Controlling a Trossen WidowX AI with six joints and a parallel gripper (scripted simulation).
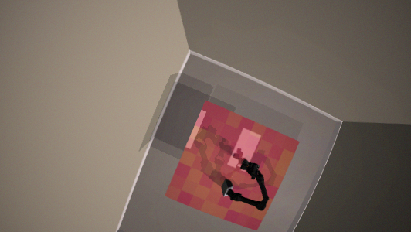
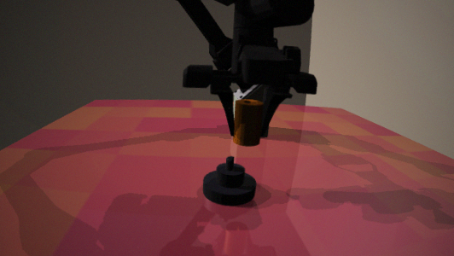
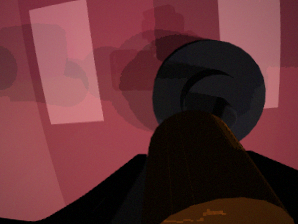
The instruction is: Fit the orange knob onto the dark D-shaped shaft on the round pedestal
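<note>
Now: gripper tip 6 cm above the dark pedestal, 2 cm to the left of it and 1 cm short of it. From my gripper tip the other things lie so: orange knob 2 cm above.
</note>
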